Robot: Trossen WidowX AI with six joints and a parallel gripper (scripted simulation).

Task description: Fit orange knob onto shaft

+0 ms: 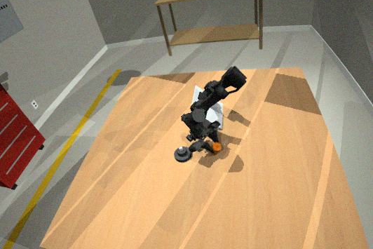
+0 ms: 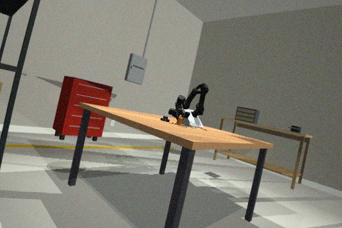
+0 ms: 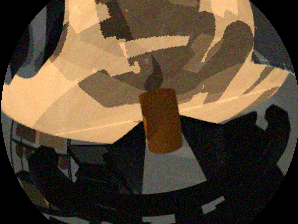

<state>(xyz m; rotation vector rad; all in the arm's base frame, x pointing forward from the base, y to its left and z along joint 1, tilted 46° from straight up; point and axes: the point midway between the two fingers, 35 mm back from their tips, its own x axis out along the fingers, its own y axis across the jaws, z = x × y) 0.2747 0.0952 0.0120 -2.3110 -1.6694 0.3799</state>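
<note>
Now: the orange knob 1 cm above my gripper tip. The rest, counted from my gripper tip: dark round pedestal 17 cm to the right, 1 cm below, 1 cm ahead.
</note>
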